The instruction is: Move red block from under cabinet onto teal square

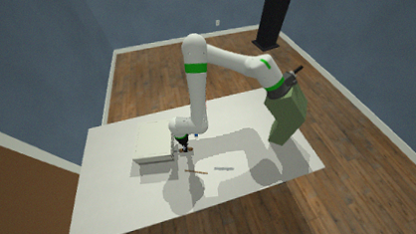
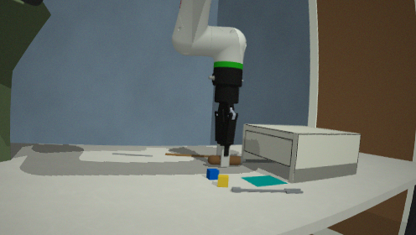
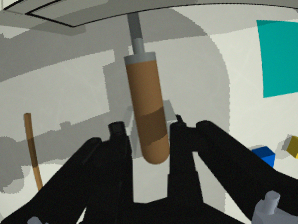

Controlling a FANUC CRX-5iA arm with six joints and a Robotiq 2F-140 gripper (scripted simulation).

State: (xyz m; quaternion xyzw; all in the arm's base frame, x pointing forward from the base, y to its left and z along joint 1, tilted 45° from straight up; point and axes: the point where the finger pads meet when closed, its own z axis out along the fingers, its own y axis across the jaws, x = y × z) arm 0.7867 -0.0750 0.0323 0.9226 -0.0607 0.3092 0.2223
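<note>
Right now my hand is 120 mm past the blue block, 110 mm to the left of it and 30 mm above it. From my hand the other things lie so: teal square (10 mm behind, 190 mm to the right, 40 mm below); thin wooden stick (190 mm to the left, 30 mm below); hooked tool (130 mm ahead, 80 mm to the right, 20 mm below).
</note>
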